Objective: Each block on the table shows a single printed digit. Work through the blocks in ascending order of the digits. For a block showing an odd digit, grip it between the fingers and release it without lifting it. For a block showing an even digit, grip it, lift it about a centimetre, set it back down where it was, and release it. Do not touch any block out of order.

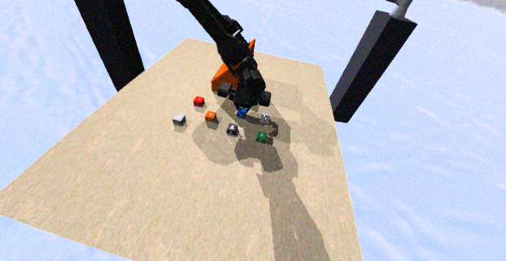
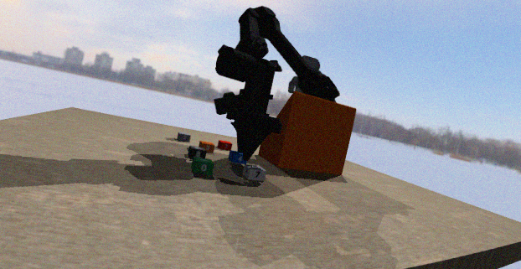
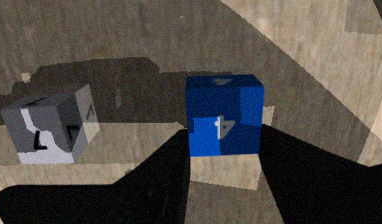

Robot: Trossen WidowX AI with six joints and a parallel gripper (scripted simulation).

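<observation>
Right now my gripper tip is 9 cm short of the black block and 3 cm to the left of it. The rest, counted from my gripper tip: blue block: 1 cm ahead; then white block: 2 cm ahead, 9 cm to the left; then orange block: 5 cm ahead, 11 cm to the right.
</observation>
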